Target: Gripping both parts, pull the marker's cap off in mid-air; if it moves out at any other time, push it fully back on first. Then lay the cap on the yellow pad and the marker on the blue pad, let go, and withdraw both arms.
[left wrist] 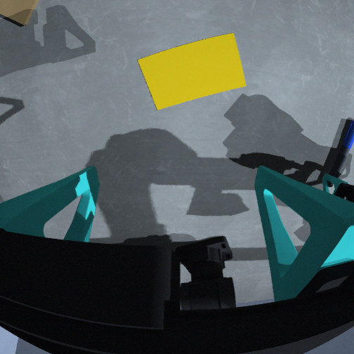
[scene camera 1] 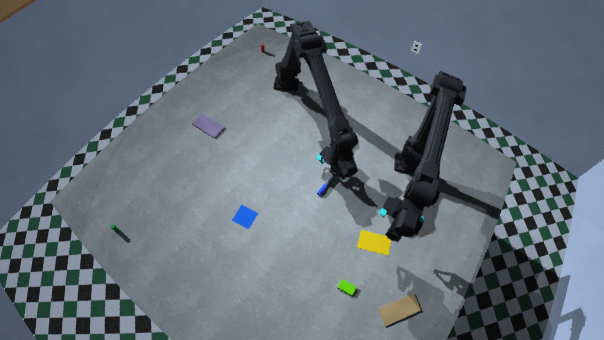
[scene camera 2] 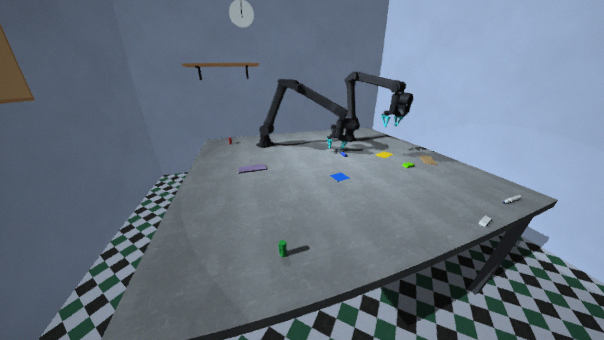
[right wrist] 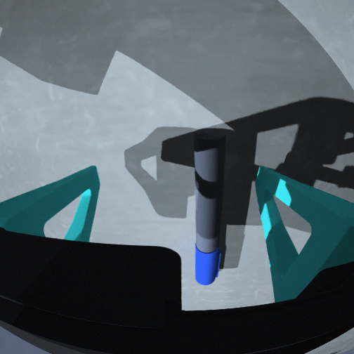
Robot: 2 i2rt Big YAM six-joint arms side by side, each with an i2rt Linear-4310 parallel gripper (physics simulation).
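Where they show: left gripper, between the fingertips: (scene camera 2: 390, 126); right gripper, between the fingertips: (scene camera 1: 332, 170) (scene camera 2: 335, 148); left arm's base, origin of its link: (scene camera 1: 407, 165); right arm's base, origin of its link: (scene camera 1: 286, 84) (scene camera 2: 265, 145).
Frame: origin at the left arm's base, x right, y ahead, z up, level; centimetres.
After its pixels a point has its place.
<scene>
The marker's grey body (right wrist: 208, 215) (scene camera 1: 331, 179) @[x 32.2, y 15.5, z 1.6 cm] lies on the table, its blue cap (right wrist: 205, 267) (scene camera 1: 322, 190) @[x 34.9, y 21.3, z 1.7 cm] (scene camera 2: 343, 154) @[x 36.2, y 21.2, z 1.3 cm] (left wrist: 350, 134) on one end with no visible gap. My right gripper (scene camera 1: 330, 168) @[x 32.6, y 11.4, z 2.0 cm] (scene camera 2: 336, 146) @[x 32.6, y 11.4, z 2.0 cm] (right wrist: 177, 174) is open above the marker, which shows between its fingers in the right wrist view, nearer the right-hand finger. My left gripper (scene camera 1: 402, 215) @[x 8.3, y 37.7, z 19.5 cm] (scene camera 2: 391, 123) @[x 8.3, y 37.7, z 19.5 cm] (left wrist: 176, 174) is open and empty, high above the table near the yellow pad (scene camera 1: 374, 242) @[x 11.2, y 38.4, z 0.1 cm] (scene camera 2: 384, 155) @[x 12.7, y 39.2, z 0.1 cm] (left wrist: 192, 72). The blue pad (scene camera 1: 245, 216) @[x 62.1, y 38.3, z 0.0 cm] (scene camera 2: 340, 177) @[x 62.6, y 39.3, z 0.1 cm] lies flat, left of the yellow pad in scene camera 1.
A lime block (scene camera 1: 347, 287) @[x 19.0, y 58.0, z 1.5 cm] (scene camera 2: 408, 165) @[x 21.3, y 58.5, z 1.4 cm] and a tan block (scene camera 1: 400, 310) @[x -2.1, y 63.5, z 0.8 cm] (scene camera 2: 428, 160) @[x 0.3, y 64.2, z 0.8 cm] lie beyond the yellow pad. A purple block (scene camera 1: 208, 126) @[x 91.7, y 0.0, z 0.8 cm] (scene camera 2: 252, 169) @[x 93.1, y 1.5, z 0.8 cm], a green cylinder (scene camera 1: 114, 227) @[x 112.8, y 58.5, z 4.3 cm] (scene camera 2: 283, 248) @[x 114.0, y 59.3, z 3.5 cm], a red cylinder (scene camera 1: 262, 48) @[x 81.8, y -57.0, z 3.2 cm] (scene camera 2: 230, 141) @[x 82.2, y -57.2, z 2.1 cm] and two white items (scene camera 2: 512, 199) @[x 23.5, y 106.7, z 1.6 cm] (scene camera 2: 485, 221) @[x 52.0, y 98.7, z 1.2 cm] are farther off.
</scene>
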